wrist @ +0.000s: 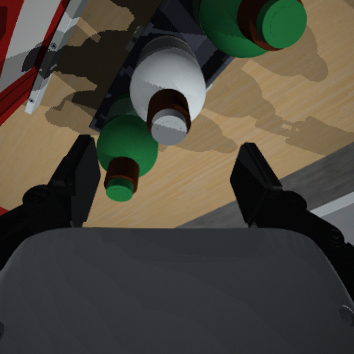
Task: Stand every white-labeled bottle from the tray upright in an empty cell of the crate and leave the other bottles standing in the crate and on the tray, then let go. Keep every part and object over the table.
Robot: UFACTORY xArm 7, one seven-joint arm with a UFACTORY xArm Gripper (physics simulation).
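Frame: origin at the arm's base, x ahead, y left, z up, level; millimetres.
Seen in the pictures: gripper, fingertip midpoint: (167,157).
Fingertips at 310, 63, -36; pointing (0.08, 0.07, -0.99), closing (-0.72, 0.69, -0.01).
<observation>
A point is followed by its place in that frame, as x, y, z.
A white-labeled bottle (167,82) @(297, 49, -106) with a brown neck and grey cap stands upright on the dark tray (111,102), at the upper middle of the wrist view. A green bottle (128,145) @(371, 75, -110) stands close beside it at the lower left, near the left finger. Another green bottle (232,30) @(237, 48, -106) stands at the top right. My gripper (167,157) @(310, 63, -35) is wide open and empty. Its fingers are below the white bottle in the view, one to each side. The crate cannot be made out for certain. The far end of the tray is cut off by the view's top edge.
A red and white object (25,37) @(367, -55, -133) with a metal rail (54,52) @(394, -39, -198) lies at the upper left, beside the tray. The wooden table (200,187) @(418, 307, -227) ends at a grey edge at the lower right, with a pale strip beyond it. Shadows fall across the table.
</observation>
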